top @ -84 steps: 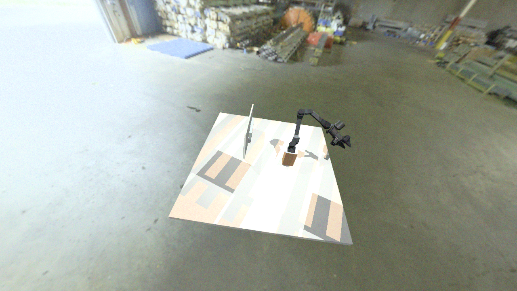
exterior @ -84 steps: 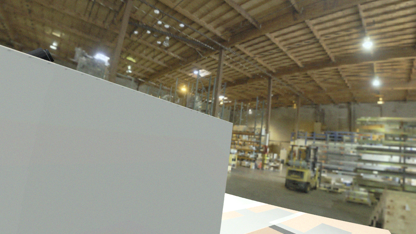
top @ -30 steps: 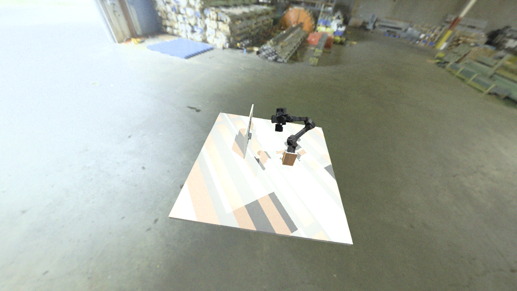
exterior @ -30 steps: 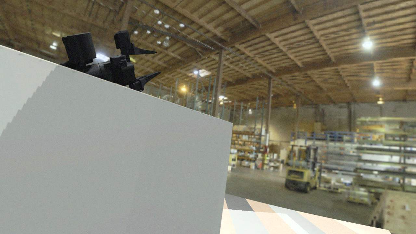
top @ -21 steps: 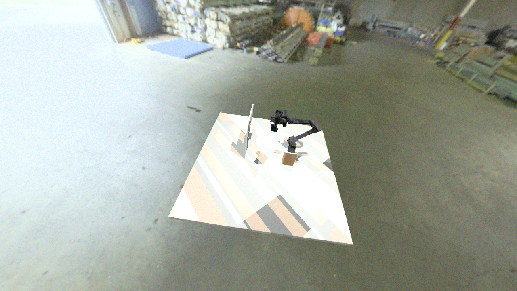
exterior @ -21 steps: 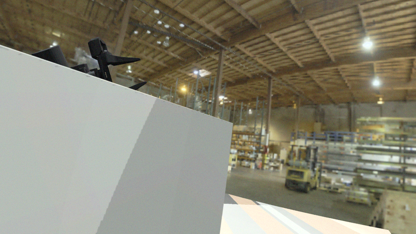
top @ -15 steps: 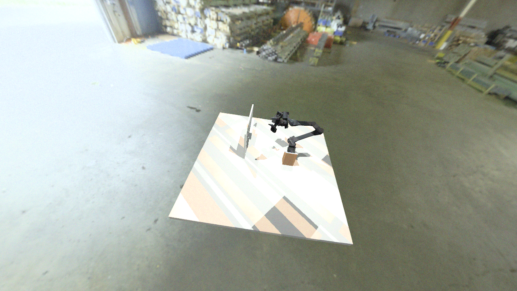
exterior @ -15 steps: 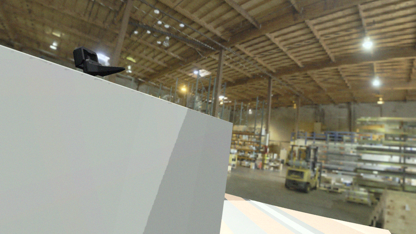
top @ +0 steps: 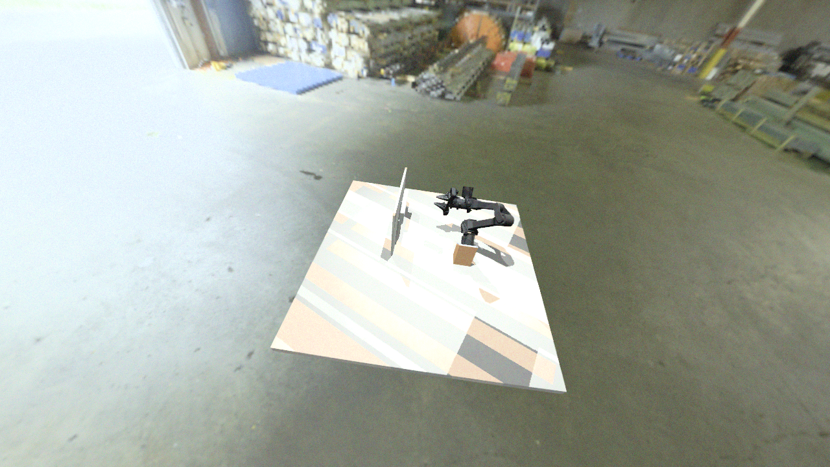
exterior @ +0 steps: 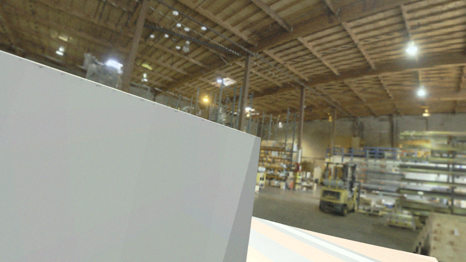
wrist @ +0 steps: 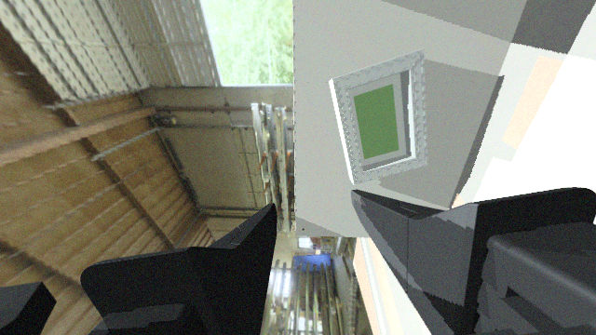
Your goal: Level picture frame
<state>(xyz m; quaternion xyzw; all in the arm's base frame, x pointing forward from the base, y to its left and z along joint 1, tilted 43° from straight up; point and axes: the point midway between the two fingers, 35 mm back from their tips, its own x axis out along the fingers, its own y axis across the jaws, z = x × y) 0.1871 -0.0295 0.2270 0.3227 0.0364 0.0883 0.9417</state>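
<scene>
The picture frame lies 190 mm ahead of my gripper tip, 110 mm below it and 20 mm to the right of it. The rest, counted from my gripper tip: wall panel: 200 mm ahead, 130 mm below, 10 mm to the right.
</scene>
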